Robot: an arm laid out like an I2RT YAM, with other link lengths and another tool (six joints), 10 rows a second.
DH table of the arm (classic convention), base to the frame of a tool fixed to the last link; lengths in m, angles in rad. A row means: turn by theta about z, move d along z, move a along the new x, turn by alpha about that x. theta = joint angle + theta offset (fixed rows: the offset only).
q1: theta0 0; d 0.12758; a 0.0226; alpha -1.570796
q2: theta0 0; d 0; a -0.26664; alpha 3.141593
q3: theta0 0.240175; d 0; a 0.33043; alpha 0
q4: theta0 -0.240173; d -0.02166; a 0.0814; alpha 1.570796
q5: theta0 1.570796; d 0.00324; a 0; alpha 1.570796
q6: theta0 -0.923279; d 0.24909; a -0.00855; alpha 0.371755
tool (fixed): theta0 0; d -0.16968; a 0; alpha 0
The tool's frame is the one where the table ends.
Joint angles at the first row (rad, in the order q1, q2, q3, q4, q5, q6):
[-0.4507 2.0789 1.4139 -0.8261 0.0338 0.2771]
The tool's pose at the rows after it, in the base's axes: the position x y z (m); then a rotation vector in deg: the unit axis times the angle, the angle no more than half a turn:
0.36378, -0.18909, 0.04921, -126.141, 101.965, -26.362
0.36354, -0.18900, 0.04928, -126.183, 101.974, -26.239
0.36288, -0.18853, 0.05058, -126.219, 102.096, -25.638
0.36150, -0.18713, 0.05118, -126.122, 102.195, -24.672
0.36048, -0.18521, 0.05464, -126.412, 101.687, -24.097
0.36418, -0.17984, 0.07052, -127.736, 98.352, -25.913
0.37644, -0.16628, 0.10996, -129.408, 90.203, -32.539
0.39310, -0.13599, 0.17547, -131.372, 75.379, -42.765
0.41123, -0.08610, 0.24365, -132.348, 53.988, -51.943
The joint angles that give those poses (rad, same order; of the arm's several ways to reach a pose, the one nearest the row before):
[-0.4507 2.0788 1.4147 -0.8268 0.0326 0.2741]
[-0.4507 2.0788 1.4147 -0.8284 0.0326 0.2737]
[-0.4507 2.0789 1.4181 -0.8390 0.0311 0.2737]
[-0.4503 2.0785 1.4185 -0.8505 0.0258 0.2741]
[-0.4473 2.0697 1.4170 -0.8627 0.0223 0.2691]
[-0.4290 2.0270 1.4136 -0.8715 0.0208 0.2482]
[-0.3832 1.9247 1.4136 -0.8699 0.0147 0.2111]
[-0.2947 1.7718 1.4300 -0.8673 0.0067 0.1486]
[-0.1627 1.6394 1.4696 -0.8455 -0.0177 0.0525]

